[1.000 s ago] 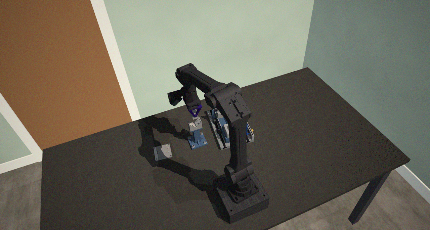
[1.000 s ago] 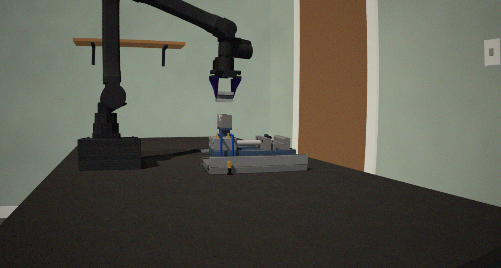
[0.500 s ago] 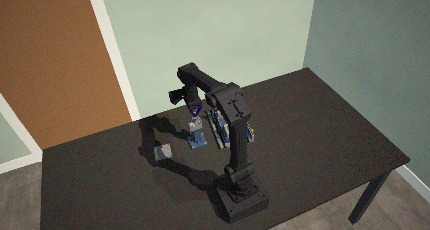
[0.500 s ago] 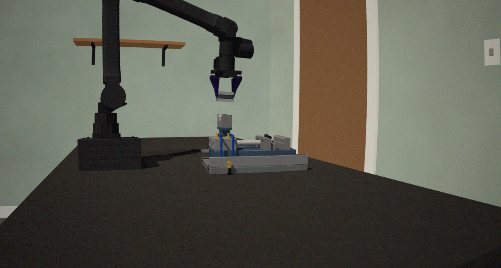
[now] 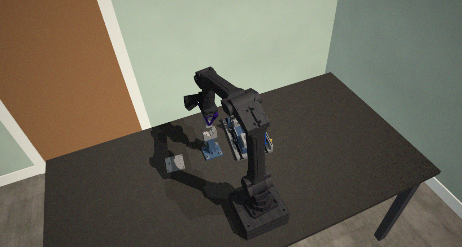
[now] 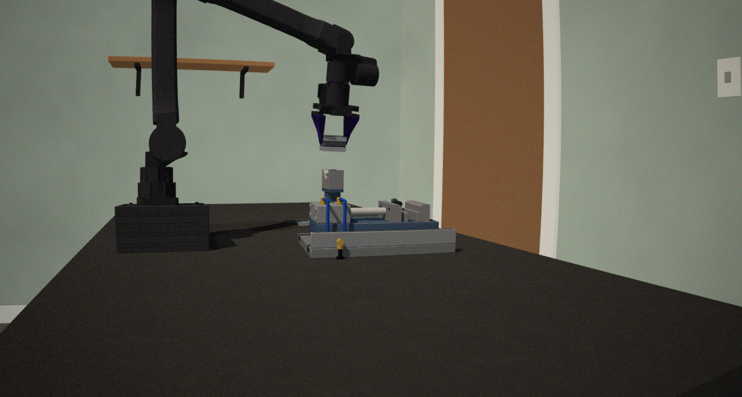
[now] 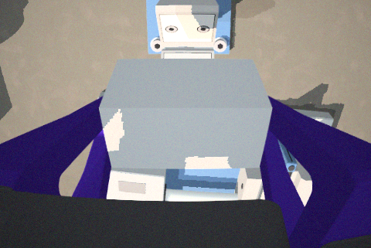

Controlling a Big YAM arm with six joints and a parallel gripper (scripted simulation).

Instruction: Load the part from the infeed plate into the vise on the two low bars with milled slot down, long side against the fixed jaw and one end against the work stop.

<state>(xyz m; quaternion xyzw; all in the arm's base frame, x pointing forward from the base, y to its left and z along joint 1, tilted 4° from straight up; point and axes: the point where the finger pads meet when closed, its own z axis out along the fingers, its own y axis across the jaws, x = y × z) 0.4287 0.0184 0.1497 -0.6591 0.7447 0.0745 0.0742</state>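
My gripper is now 1 cm to the left of the part and 1 cm above it. The rest, counted from my hand: grey infeed plate: 2 cm ahead, 20 cm to the left, 23 cm below.
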